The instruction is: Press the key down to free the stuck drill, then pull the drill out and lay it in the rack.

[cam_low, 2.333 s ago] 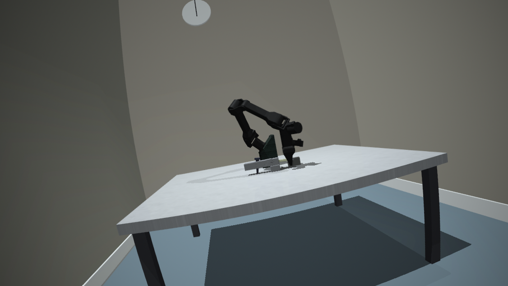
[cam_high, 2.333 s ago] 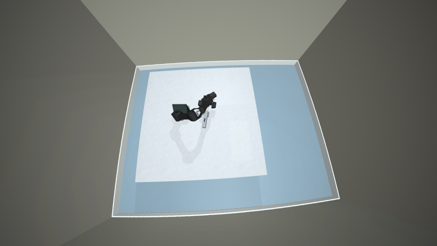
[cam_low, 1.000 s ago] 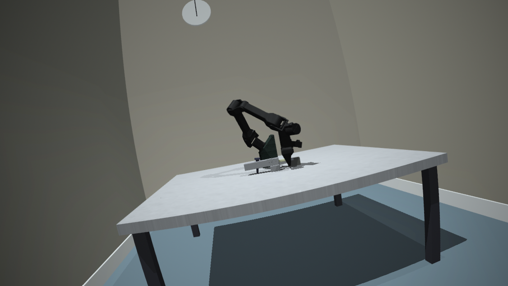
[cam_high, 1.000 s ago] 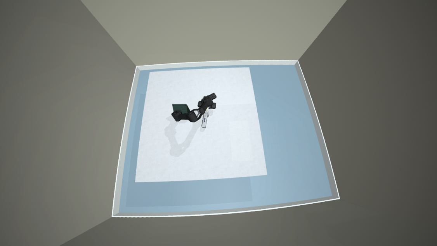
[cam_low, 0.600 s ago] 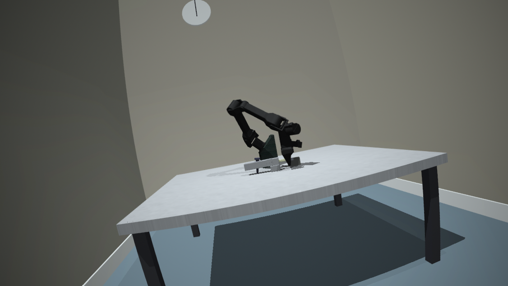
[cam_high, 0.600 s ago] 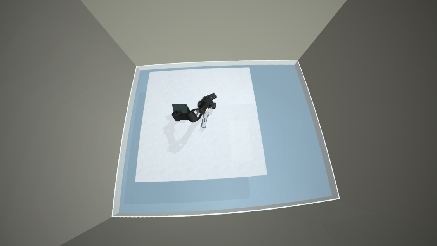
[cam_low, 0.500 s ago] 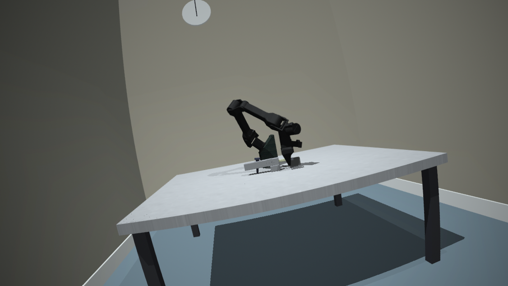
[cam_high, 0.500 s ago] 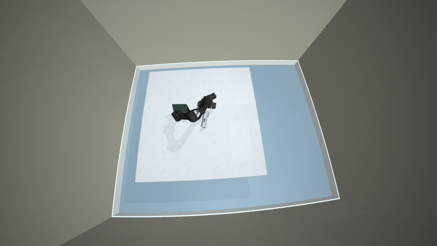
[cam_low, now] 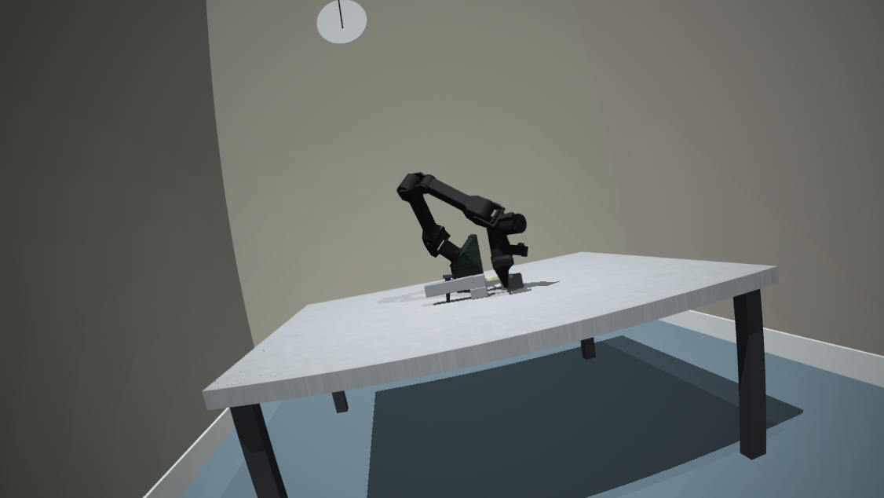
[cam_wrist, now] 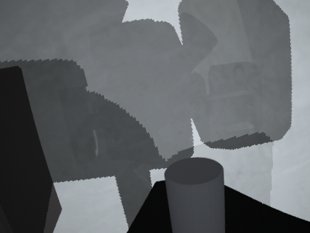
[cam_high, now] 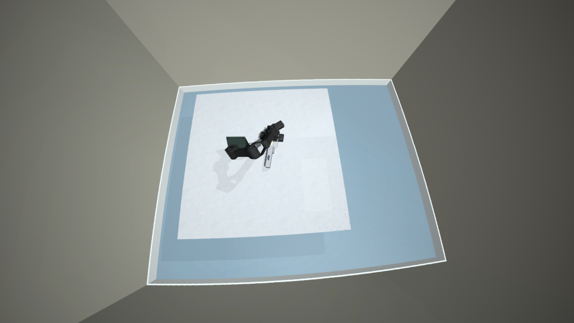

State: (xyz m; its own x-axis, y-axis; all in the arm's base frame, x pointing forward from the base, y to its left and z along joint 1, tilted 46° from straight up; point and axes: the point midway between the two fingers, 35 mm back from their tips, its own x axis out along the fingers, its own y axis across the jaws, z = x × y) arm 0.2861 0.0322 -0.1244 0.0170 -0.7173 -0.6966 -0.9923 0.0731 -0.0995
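My gripper tip is 4 cm to the left of the drill and 3 cm below it. The rest, counted from my gripper tip: grey rack (7 cm behind, 3 cm to the left); then dark blue key (2 cm behind, 17 cm to the right, 4 cm above); then long grey fixture (2 cm behind, 14 cm to the right, 2 cm above).
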